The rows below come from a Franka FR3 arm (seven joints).
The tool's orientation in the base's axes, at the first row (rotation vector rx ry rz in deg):
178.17 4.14 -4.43
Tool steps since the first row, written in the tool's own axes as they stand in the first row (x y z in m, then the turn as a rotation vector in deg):
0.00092 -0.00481 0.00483 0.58 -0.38 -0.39
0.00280 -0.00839 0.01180 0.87 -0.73 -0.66
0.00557 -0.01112 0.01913 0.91 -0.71 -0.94
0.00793 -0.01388 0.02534 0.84 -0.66 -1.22
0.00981 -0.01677 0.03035 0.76 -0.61 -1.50
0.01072 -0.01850 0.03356 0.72 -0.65 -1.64
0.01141 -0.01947 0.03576 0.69 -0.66 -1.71
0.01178 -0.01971 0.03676 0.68 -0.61 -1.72
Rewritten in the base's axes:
0.00045 0.00469 -0.00501 0.58 0.42 0.35
0.00182 0.00814 -0.01216 0.87 0.79 0.59
0.00410 0.01076 -0.01970 0.92 0.78 0.87
0.00602 0.01343 -0.02610 0.87 0.74 1.16
0.00751 0.01624 -0.03128 0.80 0.69 1.44
0.00818 0.01791 -0.03458 0.77 0.73 1.58
0.00871 0.01884 -0.03684 0.74 0.74 1.65
0.00902 0.01907 -0.03786 0.73 0.69 1.67

